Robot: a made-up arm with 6 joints.
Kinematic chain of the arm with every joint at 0, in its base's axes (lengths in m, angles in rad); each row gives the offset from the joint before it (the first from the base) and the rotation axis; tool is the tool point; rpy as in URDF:
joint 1: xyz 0 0 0.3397 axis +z
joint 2: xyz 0 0 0 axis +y
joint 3: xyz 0.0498 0 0.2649 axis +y
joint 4: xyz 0.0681 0 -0.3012 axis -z
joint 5: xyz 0 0 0 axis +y
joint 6: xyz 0.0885 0 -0.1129 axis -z
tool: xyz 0 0 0 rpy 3.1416 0 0
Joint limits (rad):
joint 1: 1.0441..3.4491
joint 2: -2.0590..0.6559
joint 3: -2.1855..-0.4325
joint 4: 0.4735..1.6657
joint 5: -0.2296..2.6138
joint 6: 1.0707..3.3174
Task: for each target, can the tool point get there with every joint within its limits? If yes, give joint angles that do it. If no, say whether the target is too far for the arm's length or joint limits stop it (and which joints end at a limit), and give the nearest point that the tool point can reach.
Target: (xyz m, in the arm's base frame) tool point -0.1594 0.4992 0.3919
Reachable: yes | joints 2.0074 0.3000 -1.1903 1.0862 0.1123 2.6591
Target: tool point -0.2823 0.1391 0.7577
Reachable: yes | joints 2.5014 -0.5475 -1.2646 1.5059 1.0749 2.3918
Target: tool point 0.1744 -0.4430 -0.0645
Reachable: no: joint limits stop it (at a limit: joint 2, joint 3, joint 4, joint 5) | nearest point 0.1949 -0.4951 0.2993 | short by 0.368 m
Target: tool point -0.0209 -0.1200 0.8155
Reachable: yes | joints 2.8620 -0.9079 -1.7115 1.0177 2.1080 1.3347
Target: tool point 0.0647 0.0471 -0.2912
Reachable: no: joint limits stop it (at a limit: joint 1, joint 2, joint 3, joint 4) | nearest point 0.0925 0.1407 0.0711 | short by 0.375 m
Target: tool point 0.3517 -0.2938 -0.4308
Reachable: no: too far | nearest point 0.1528 0.1042 0.0961 | short by 0.690 m
